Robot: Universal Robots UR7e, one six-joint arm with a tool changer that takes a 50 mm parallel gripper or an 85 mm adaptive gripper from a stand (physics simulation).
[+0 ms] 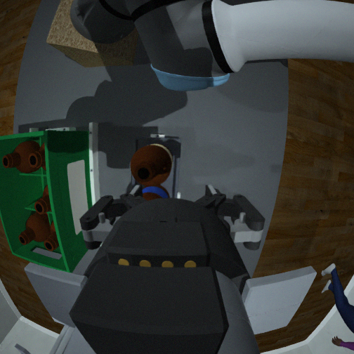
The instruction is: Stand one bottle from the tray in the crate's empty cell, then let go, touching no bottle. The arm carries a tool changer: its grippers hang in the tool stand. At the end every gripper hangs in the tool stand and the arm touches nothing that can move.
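My gripper (173, 190) is open, its two fingers wide apart, at the near end of the bottle tray (177, 172). A brown bottle with a cream label (150, 165) stands at the tray's far end. A brown bottle with a blue label (155, 192) stands nearer, partly hidden by the gripper body, close to the left finger; contact cannot be judged. Any further bottle under the gripper is hidden. The green crate (55, 200) is at the left with several brown bottles in it; its middle-left cell looks empty. The tool stand cannot be made out.
A white rail (94, 170) runs along the crate's right side. A cork-like block (75, 47) stands at the back left, below the arm's dark joints. The arm's light link and blue cap (187, 81) cross the top. A person's legs (340, 297) show at the lower right.
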